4 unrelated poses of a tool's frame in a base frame.
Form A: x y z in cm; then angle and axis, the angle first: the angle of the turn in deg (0 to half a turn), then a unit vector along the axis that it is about.
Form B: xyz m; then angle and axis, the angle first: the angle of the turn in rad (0 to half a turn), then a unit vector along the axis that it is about. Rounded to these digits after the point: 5 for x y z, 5 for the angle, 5 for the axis.
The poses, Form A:
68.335 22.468 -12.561 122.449 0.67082 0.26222 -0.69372
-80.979 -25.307 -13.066 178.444 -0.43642 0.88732 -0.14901
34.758 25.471 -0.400 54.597 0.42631 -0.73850 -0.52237
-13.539 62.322 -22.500 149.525 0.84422 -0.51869 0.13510
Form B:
0.68335 0.22468 -0.12561 2.13714 0.67082 0.26222 -0.69372
-0.80979 -0.25307 -0.13066 3.11444 -0.43642 0.88732 -0.14901
0.34758 0.25471 -0.00400 0.95290 0.42631 -0.73850 -0.52237
-0.13539 0.62322 -0.22500 2.60970 0.84422 -0.51869 0.13510

